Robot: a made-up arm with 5 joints.
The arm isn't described. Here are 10 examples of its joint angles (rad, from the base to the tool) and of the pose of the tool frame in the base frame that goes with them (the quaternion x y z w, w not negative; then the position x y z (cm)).
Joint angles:
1: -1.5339 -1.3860 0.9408 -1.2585 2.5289
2: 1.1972 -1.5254 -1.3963 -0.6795 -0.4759
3: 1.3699 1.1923 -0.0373 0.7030 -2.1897
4: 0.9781 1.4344 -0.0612 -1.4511 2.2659
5: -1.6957 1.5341 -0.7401 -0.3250 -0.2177
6: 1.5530 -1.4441 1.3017 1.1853 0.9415
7: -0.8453 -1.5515 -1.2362 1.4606 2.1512
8: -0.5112 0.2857 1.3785 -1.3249 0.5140
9: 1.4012 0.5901 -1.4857 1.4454 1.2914
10: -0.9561 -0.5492 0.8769 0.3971 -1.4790
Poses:
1: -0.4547 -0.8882 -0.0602 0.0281 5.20 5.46 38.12
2: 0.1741 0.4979 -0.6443 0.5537 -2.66 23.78 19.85
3: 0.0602 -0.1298 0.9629 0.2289 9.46 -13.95 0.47
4: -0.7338 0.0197 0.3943 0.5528 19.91 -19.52 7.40
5: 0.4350 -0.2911 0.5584 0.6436 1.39 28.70 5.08
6: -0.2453 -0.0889 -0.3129 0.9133 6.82 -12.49 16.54
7: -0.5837 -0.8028 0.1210 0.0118 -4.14 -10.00 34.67
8: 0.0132 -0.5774 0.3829 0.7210 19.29 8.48 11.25
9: -0.4736 -0.1203 -0.0691 0.8698 10.80 -24.47 30.07
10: 0.3885 -0.1326 -0.2571 0.8749 16.56 16.63 17.67
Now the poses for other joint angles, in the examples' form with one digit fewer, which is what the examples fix.
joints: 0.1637 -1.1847 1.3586 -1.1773 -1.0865
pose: 0.448 -0.849 -0.169 0.223 19.7 -1.5 30.8
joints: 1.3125 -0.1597 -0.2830 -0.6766 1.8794
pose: -0.975 0.001 0.057 0.216 11.5 -18.3 42.1
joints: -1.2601 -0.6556 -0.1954 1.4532 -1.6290
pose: 0.463 -0.047 -0.183 0.866 9.8 15.1 31.3
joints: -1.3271 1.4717 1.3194 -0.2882 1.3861
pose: 0.002 0.449 0.868 0.211 3.3 -6.9 8.0
